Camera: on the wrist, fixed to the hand. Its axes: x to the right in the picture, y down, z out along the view.
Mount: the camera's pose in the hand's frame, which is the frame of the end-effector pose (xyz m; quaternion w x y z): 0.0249 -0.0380 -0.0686 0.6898 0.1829 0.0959 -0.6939
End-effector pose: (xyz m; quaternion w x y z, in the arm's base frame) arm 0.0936 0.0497 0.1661 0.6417 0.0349 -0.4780 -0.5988
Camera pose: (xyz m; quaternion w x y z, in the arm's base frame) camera 0.1063 -0.0171 0.1198 0.0666 0.5305 -0.3535 -0.7675
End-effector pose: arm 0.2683 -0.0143 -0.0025 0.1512 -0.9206 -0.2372 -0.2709
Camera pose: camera 0.2377 -0.0014 0.0728 0.1074 -0.4168 -0.8375 -0.3367
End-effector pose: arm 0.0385 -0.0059 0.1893 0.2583 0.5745 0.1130 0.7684
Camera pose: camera -0.0211 0.0476 0.1704 0.5955 0.2914 0.6419 0.3852
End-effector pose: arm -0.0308 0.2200 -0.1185 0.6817 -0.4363 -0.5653 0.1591
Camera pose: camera 0.0288 0.1876 -0.0720 0.7147 0.2007 -0.5982 -0.3017
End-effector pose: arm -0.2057 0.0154 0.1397 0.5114 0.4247 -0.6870 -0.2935
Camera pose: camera -0.1325 -0.0222 0.1401 0.1373 0.8914 -0.1838 -0.3909
